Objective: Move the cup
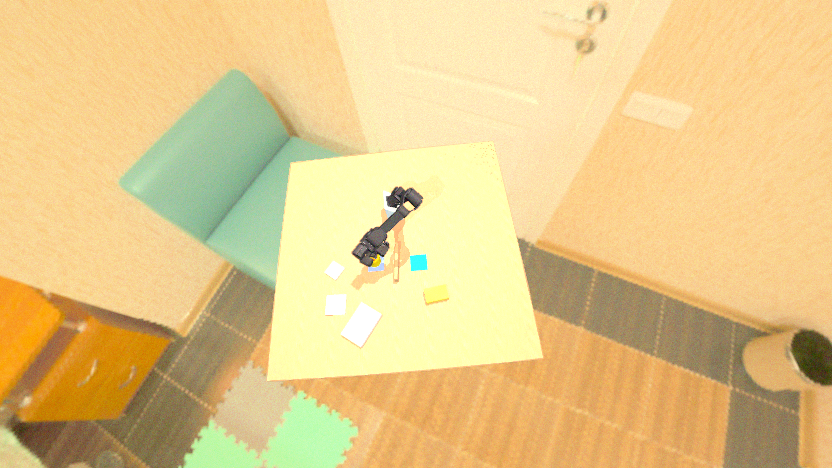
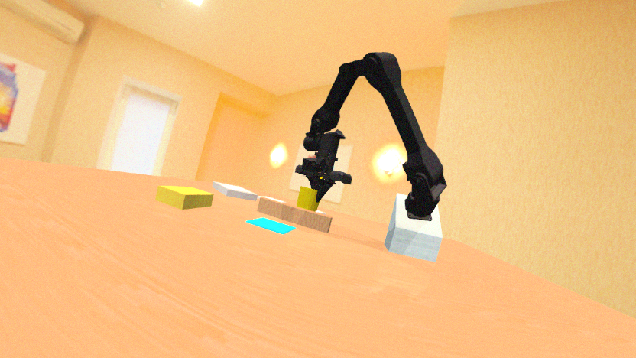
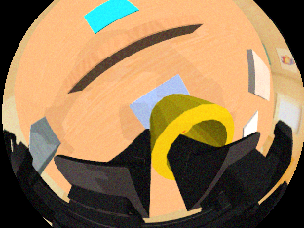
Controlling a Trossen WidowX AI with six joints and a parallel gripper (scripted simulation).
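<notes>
Right now my gripper tip is 200 mm to the right of the cyan pad, 70 mm short of it and 70 mm above it. Round my gripper tip: pale blue pad 70 mm below, 20 mm to the right, 20 mm ahead; yellow cup 20 mm to the right, 20 mm ahead; red marble 30 mm to the right, 20 mm below, 20 mm ahead.
</notes>
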